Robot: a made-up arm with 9 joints.
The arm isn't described. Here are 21 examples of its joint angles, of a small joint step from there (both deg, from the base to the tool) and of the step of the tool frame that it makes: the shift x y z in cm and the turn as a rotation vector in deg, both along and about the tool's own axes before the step.
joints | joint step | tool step
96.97 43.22 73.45 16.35 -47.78 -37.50 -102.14 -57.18 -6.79 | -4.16 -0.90 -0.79 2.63 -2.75 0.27 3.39 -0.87 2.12 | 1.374 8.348 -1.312 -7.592 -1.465 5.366
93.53 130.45 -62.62 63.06 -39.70 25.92 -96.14 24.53 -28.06 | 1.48 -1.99 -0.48 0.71 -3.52 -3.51 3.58 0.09 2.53 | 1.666 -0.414 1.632 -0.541 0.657 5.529
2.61 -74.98 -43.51 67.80 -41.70 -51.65 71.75 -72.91 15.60 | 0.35 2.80 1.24 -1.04 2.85 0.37 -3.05 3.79 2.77 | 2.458 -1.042 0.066 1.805 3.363 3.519
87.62 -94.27 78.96 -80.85 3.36 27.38 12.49 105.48 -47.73 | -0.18 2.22 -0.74 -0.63 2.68 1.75 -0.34 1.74 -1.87 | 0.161 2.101 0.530 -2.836 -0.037 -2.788
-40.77 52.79 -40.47 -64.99 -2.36 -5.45 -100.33 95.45 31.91 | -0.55 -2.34 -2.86 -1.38 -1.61 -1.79 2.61 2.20 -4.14 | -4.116 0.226 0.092 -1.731 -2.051 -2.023
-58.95 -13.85 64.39 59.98 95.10 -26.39 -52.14 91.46 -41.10 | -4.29 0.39 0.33 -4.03 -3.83 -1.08 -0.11 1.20 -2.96 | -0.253 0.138 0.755 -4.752 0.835 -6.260
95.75 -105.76 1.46 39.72 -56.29 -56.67 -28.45 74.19 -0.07 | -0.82 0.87 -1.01 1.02 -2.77 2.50 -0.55 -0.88 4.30 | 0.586 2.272 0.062 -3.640 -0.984 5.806
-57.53 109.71 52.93 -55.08 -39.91 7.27 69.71 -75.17 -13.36 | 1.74 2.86 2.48 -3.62 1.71 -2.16 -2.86 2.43 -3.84 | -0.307 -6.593 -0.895 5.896 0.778 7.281
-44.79 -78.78 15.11 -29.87 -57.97 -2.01 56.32 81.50 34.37 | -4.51 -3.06 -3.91 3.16 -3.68 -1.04 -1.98 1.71 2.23 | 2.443 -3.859 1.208 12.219 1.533 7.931
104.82 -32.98 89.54 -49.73 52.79 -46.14 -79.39 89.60 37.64 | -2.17 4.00 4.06 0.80 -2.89 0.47 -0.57 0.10 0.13 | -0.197 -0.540 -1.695 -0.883 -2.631 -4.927
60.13 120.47 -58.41 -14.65 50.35 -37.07 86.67 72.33 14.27 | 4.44 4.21 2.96 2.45 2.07 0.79 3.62 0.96 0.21 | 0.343 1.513 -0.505 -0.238 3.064 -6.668
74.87 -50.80 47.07 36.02 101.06 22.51 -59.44 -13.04 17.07 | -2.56 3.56 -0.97 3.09 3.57 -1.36 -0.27 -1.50 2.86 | 2.826 2.201 -0.328 -0.841 2.388 3.528
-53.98 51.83 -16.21 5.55 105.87 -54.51 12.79 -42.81 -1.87 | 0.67 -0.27 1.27 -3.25 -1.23 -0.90 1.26 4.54 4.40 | 1.614 0.113 0.267 2.574 -0.149 1.769
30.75 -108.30 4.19 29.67 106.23 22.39 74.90 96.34 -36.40 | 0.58 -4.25 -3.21 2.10 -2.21 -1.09 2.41 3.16 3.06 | 2.680 -4.157 -0.331 9.736 0.287 2.248
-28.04 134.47 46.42 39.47 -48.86 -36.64 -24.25 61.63 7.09 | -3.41 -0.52 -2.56 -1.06 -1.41 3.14 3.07 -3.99 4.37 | -3.581 6.627 -2.911 -8.394 -6.905 5.938
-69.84 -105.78 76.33 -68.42 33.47 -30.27 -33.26 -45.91 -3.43 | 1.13 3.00 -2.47 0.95 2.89 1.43 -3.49 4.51 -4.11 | 3.381 0.966 1.894 0.337 6.026 -4.377
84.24 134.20 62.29 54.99 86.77 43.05 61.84 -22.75 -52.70 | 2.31 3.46 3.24 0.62 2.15 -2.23 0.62 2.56 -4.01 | -1.548 -5.604 -2.099 1.247 -2.691 3.176
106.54 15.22 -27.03 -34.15 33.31 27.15 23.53 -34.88 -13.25 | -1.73 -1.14 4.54 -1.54 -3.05 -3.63 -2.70 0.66 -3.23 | 6.051 -2.319 0.828 0.638 6.104 4.680
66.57 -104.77 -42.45 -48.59 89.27 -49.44 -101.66 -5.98 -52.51 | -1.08 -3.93 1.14 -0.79 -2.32 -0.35 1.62 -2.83 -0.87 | -4.604 -1.806 -1.699 2.333 -4.191 -2.665
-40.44 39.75 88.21 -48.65 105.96 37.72 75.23 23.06 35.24 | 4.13 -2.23 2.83 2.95 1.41 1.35 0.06 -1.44 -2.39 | -0.320 -1.189 -0.191 3.700 1.588 -2.026
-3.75 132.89 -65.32 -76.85 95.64 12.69 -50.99 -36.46 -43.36 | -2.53 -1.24 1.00 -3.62 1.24 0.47 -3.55 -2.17 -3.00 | -4.210 3.626 -2.992 -2.400 -4.486 -5.669
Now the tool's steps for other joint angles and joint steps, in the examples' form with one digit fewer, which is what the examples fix.
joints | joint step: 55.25 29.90 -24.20 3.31 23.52 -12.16 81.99 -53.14 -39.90 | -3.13 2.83 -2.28 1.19 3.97 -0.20 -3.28 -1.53 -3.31
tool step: 0.56 -2.32 0.82 0.46 1.86 -0.42
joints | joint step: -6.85 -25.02 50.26 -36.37 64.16 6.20 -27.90 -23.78 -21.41 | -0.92 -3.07 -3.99 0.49 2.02 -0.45 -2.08 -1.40 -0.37
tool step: -0.01 -3.36 -1.10 3.67 0.75 -4.52
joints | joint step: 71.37 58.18 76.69 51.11 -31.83 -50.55 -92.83 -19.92 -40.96 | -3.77 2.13 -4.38 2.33 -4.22 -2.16 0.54 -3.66 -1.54
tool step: 2.64 6.32 2.85 -10.66 1.86 0.02
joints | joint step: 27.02 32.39 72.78 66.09 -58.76 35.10 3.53 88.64 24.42 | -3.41 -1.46 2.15 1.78 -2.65 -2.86 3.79 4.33 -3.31
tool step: -0.32 -5.27 -2.25 7.43 3.83 -2.68
